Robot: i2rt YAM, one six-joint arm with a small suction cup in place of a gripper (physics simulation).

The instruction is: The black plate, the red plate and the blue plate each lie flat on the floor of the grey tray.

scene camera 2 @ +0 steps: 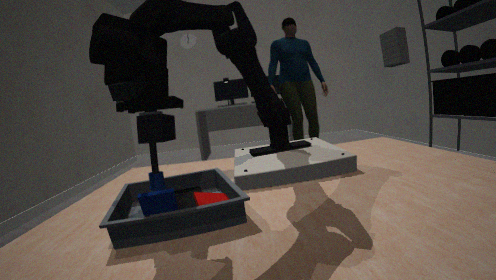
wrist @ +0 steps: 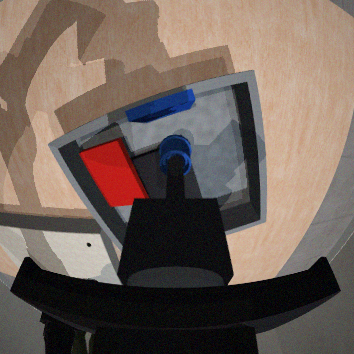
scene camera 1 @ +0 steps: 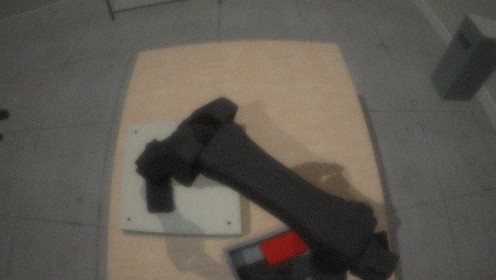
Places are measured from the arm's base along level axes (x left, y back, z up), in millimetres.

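Pixels of known places: hand, its tool point: [scene camera 2: 157, 188] [wrist: 174, 148]; arm's base, origin of its link: [scene camera 2: 280, 149] [scene camera 1: 158, 177].
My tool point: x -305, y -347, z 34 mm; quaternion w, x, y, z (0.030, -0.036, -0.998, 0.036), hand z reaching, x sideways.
Note:
Ahead of a thing's pixels: the offset from my tool point to its top centre. Level surfaces: height alone.
The grey tray @[dy +66, dx +6, dz -29 mm] [scene camera 1: 230, 256] [scene camera 2: 185, 225] [wrist: 261, 150] holds the three plates. The blue plate @[dy -32, dx +7, dz +8 mm] [scene camera 2: 158, 203] [wrist: 160, 107] stands steeply tilted on edge beside one long wall of the tray. The red plate @[dy +57, dx +87, dz -49 mm] [scene camera 1: 283, 247] [scene camera 2: 210, 198] [wrist: 112, 172] looks flat inside the tray, close beside the black plate @[dy +100, dx +16, dz -65 mm] [wrist: 150, 172]. The black plate looks flat, partly hidden by the arm in the wrist view; whether the two overlap I cannot tell. My suction cup [scene camera 2: 156, 182] [wrist: 175, 150] is off and bears no plate. It points down into the tray, beside the blue plate; its lower tip is hidden in scene camera 2.
The pale base plate [scene camera 1: 200, 217] [scene camera 2: 295, 172] [wrist: 72, 250] carries the arm next to the tray. The tray's walls stand around the plates. A person [scene camera 2: 295, 65], a desk [scene camera 2: 230, 117] and a shelf rack [scene camera 2: 425, 75] are in the background, beyond the wooden table @[dz -79 mm] [scene camera 1: 240, 70].

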